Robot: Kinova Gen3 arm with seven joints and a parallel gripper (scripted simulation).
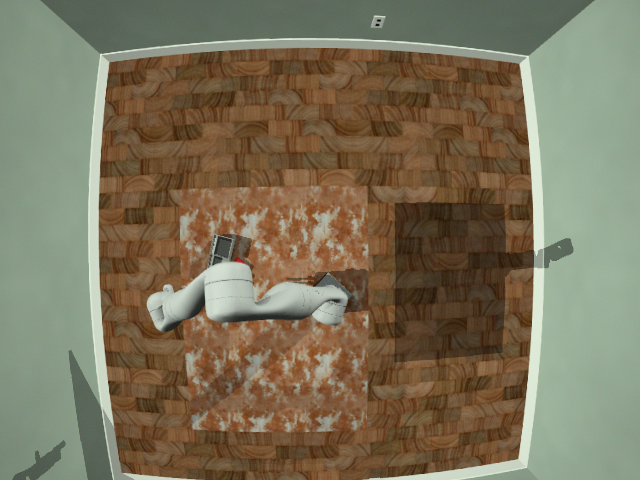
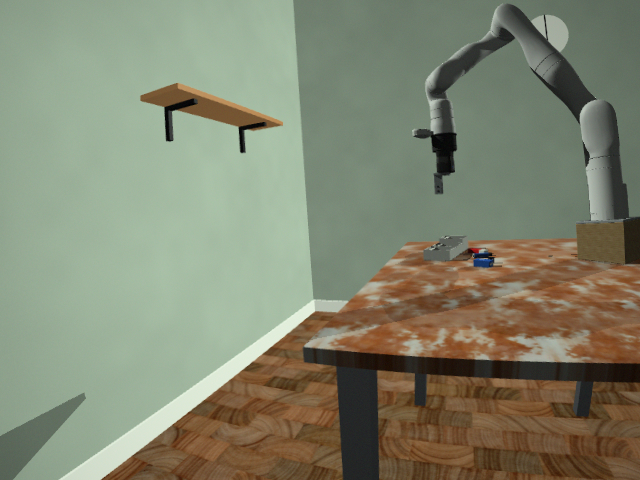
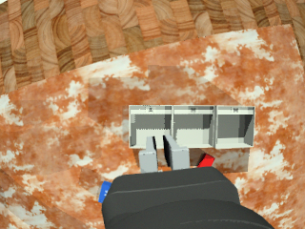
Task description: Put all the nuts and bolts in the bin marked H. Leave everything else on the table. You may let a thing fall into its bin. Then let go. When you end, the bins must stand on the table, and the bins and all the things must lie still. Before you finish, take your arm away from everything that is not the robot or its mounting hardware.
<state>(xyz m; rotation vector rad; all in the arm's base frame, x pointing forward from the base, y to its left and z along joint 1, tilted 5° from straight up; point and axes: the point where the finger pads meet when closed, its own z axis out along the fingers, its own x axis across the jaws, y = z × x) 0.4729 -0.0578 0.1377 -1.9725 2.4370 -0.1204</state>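
The dark nut is 210 mm below my hand, 150 mm behind it and 20 mm to the right of it. From my hand the other things lie so: grey bin rack (200 mm below, 70 mm to the right, 20 mm behind); red piece (210 mm below, 130 mm behind, 70 mm to the right); blue stick (210 mm below, 120 mm behind, 10 mm to the left).
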